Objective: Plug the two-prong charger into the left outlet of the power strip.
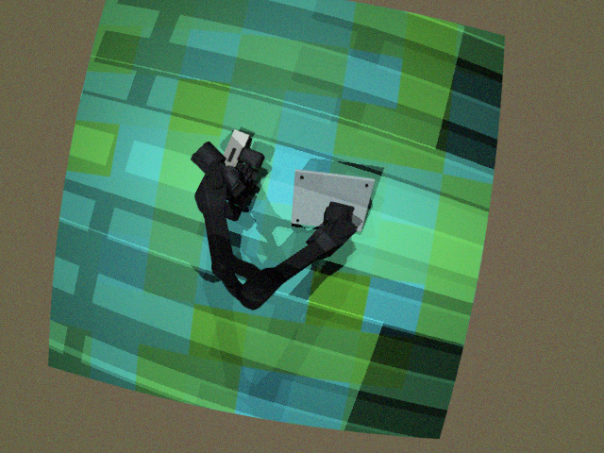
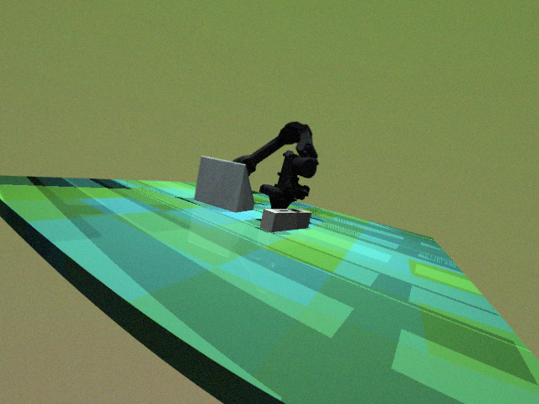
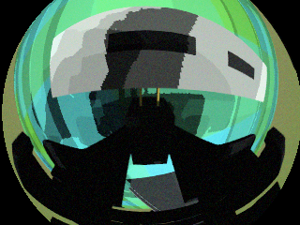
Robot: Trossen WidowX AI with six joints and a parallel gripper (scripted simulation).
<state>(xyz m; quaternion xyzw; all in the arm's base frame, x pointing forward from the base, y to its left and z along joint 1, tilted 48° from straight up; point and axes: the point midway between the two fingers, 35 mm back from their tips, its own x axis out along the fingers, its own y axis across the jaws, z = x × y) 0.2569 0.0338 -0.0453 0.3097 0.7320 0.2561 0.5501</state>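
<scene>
The dark charger lies 20 mm ahead of my gripper tip and 10 mm above it.
</scene>
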